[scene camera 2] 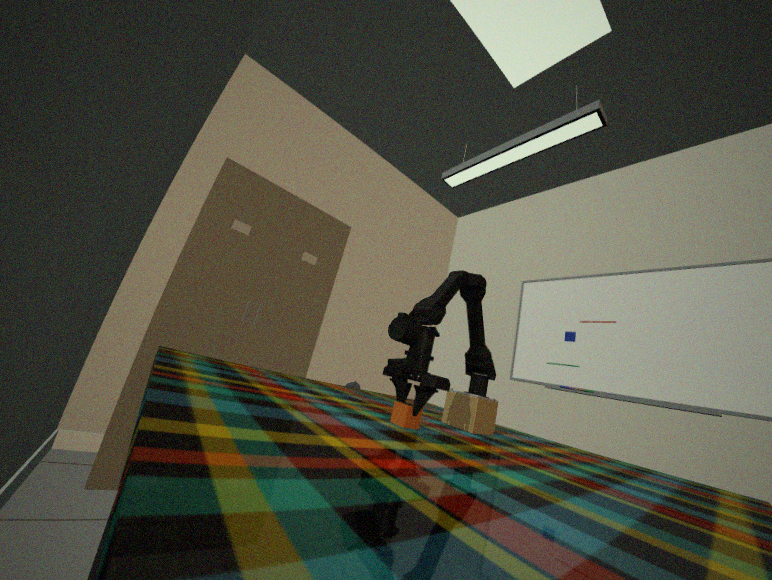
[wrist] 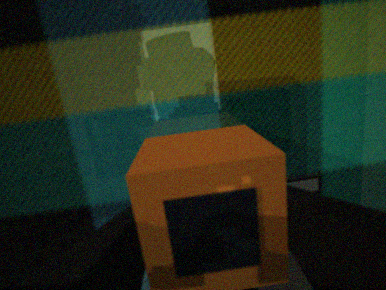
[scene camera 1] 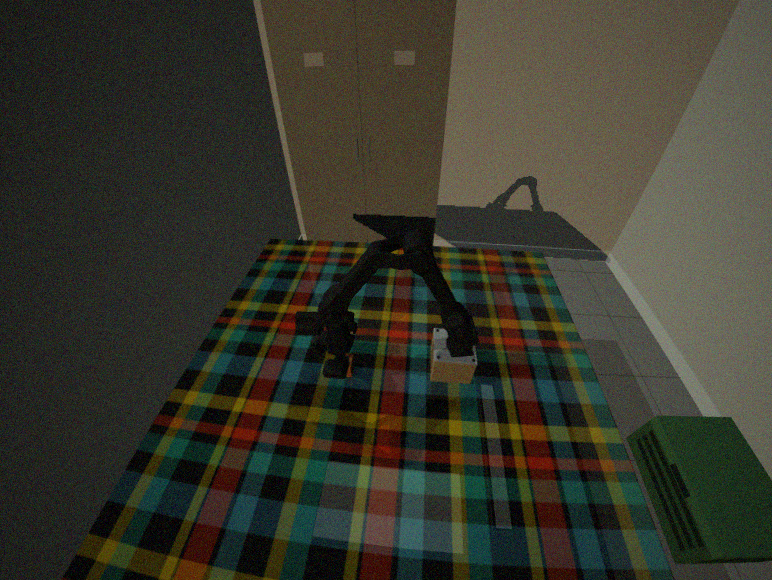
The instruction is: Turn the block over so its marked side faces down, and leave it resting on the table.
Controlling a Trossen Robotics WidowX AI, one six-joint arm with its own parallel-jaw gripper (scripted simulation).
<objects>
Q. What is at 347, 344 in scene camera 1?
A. My gripper.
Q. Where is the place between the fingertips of my gripper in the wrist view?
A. At 207, 203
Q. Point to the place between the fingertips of my gripper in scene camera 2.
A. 406, 412
</objects>
